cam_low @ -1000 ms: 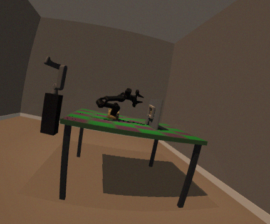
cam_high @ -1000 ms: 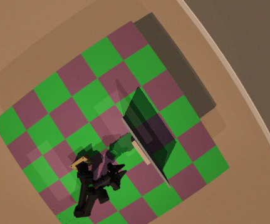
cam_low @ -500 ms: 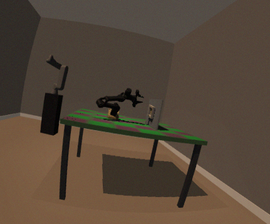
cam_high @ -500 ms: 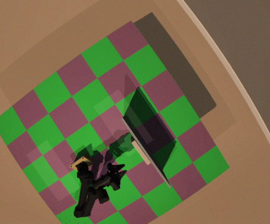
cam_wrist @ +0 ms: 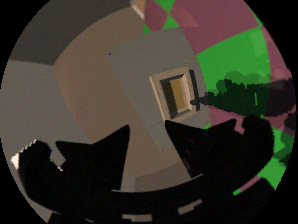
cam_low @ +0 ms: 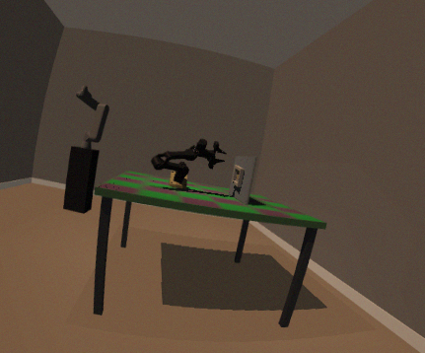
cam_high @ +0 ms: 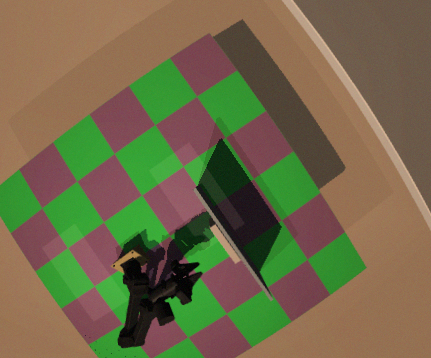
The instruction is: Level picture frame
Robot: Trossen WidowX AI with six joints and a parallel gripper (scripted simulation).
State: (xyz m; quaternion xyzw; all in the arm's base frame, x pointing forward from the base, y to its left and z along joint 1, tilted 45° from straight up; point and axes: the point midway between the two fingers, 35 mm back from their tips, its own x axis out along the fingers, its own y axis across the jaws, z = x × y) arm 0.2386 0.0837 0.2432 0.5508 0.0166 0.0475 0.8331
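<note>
Right now the picture frame is 120 mm ahead of my gripper tip, 20 mm to the left of it and 110 mm below it. From my gripper tip the other things lie so: grey wall panel: 130 mm ahead, 10 mm to the left, 120 mm below.
</note>
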